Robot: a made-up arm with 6 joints.
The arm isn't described. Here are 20 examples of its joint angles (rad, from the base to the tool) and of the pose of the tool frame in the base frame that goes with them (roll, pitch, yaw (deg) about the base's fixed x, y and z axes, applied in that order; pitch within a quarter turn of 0, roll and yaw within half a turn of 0; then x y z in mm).
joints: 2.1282 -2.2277 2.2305 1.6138 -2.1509 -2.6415
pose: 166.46 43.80 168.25 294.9 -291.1 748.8
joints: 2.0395 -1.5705 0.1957 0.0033 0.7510 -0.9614
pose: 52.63 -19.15 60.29 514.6 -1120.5 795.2
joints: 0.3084 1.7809 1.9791 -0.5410 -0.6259 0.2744
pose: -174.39 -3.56 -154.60 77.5 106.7 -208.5
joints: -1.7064 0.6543 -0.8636 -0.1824 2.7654 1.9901
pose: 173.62 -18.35 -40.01 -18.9 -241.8 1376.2
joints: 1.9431 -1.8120 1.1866 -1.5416 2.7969 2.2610
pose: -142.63 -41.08 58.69 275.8 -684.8 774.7
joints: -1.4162 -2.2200 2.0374 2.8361 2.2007 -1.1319
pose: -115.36 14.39 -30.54 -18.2 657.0 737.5
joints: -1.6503 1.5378 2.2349 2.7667 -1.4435 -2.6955
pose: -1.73 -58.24 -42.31 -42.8 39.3 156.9
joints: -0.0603 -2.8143 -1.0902 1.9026 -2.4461 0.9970
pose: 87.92 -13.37 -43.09 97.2 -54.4 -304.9
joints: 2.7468 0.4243 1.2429 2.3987 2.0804 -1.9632
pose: -12.53 34.69 -130.95 -721.9 143.5 1071.7
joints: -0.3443 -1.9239 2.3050 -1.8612 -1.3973 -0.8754
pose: 101.96 -63.08 152.55 -115.5 260.5 905.2
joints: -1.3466 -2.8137 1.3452 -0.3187 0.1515 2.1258
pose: -52.47 15.99 17.33 -197.2 919.6 217.8
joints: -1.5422 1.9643 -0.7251 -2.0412 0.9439 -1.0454
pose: -16.17 -42.73 81.91 -50.3 -1120.2 653.6
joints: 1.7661 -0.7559 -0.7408 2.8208 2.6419 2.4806
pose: -136.67 54.15 -45.29 88.3 -805.9 858.8
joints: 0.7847 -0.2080 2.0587 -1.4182 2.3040 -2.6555
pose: 108.50 -12.80 5.73 293.9 160.4 830.2
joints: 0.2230 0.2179 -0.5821 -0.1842 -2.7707 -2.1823
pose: -155.10 1.28 -54.92 -124.8 45.4 1417.9
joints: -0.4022 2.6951 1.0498 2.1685 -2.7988 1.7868
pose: 30.13 29.56 -45.13 -100.6 37.8 -219.1
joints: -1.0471 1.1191 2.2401 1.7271 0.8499 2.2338
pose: -126.62 36.84 -105.74 295.9 -133.2 67.2
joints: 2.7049 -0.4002 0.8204 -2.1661 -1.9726 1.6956
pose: -107.19 26.13 109.68 -156.2 -134.5 1454.0
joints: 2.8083 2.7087 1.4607 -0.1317 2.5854 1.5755
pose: 49.84 -5.83 -101.34 227.2 -88.3 -37.6
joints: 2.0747 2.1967 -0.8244 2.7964 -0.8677 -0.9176
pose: 149.36 -14.63 -177.25 -520.8 959.0 256.1
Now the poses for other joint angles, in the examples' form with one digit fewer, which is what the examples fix.
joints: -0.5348 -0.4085 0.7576 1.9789 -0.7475 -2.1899
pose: 62.0 43.3 -30.9 7 -104 1659
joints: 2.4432 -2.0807 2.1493 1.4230 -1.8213 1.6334
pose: -80.3 1.8 -52.2 380 -156 871
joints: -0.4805 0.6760 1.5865 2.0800 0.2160 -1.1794
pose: 150.4 21.8 93.3 803 -367 427
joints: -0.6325 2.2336 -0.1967 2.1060 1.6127 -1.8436
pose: 53.1 59.6 75.2 893 -420 66
